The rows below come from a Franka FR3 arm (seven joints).
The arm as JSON. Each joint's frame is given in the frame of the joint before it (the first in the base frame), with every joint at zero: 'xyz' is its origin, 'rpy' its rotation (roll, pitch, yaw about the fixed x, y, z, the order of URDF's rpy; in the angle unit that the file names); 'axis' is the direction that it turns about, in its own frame. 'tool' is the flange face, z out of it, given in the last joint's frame.
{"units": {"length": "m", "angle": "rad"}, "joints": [
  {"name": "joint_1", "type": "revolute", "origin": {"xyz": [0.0, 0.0, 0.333], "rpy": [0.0, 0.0, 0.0]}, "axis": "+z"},
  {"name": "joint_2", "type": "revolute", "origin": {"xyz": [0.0, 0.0, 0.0], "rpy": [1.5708, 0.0, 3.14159]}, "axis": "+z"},
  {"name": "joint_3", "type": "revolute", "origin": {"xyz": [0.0, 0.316, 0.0], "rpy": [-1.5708, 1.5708, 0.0]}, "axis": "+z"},
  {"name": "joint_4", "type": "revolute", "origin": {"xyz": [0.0, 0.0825, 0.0], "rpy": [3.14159, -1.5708, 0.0]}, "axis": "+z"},
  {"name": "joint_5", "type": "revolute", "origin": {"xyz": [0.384, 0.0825, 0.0], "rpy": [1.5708, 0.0, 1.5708]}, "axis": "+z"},
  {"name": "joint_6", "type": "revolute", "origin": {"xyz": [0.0, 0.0, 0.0], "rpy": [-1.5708, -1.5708, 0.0]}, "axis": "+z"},
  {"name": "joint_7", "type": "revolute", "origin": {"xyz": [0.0, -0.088, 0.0], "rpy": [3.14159, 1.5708, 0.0]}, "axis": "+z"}
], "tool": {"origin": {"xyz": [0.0, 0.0, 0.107], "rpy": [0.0, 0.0, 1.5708]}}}
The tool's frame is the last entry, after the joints.
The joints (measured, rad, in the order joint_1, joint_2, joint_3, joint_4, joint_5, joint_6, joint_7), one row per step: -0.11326 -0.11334 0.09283 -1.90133 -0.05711 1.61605 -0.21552; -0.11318 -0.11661 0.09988 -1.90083 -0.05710 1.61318 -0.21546; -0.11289 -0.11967 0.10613 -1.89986 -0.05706 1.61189 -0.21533; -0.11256 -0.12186 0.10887 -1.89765 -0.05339 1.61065 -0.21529; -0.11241 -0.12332 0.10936 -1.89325 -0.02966 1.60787 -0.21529; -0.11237 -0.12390 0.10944 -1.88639 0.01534 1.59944 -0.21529; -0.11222 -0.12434 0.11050 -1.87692 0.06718 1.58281 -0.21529; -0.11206 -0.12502 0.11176 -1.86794 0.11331 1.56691 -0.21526; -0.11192 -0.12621 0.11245 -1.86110 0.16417 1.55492 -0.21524; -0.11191 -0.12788 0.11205 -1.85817 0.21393 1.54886 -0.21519; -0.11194 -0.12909 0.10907 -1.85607 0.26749 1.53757 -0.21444; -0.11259 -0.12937 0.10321 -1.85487 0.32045 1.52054 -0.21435; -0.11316 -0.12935 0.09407 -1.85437 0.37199 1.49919 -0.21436
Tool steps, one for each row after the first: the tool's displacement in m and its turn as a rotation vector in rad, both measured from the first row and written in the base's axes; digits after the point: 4 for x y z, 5 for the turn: -0.0008 0.0038 0.0017 -0.00117 -0.00080 0.00684; -0.0014 0.0073 0.0035 -0.00225 -0.00345 0.01312; -0.0017 0.0094 0.0055 0.00073 -0.00662 0.01531; -0.0019 0.0122 0.0079 0.02368 -0.01002 0.01100; -0.0022 0.0170 0.0107 0.06769 -0.00966 0.00204; -0.0032 0.0232 0.0143 0.11856 -0.00353 -0.00631; -0.0042 0.0290 0.0181 0.16396 0.00230 -0.01220; -0.0051 0.0351 0.0217 0.21414 0.00583 -0.01862; -0.0057 0.0404 0.0244 0.26329 0.00674 -0.02601; -0.0069 0.0448 0.0265 0.31667 0.01372 -0.03644; -0.0084 0.0474 0.0278 0.37037 0.02736 -0.04843; -0.0103 0.0484 0.0288 0.42357 0.04520 -0.06180
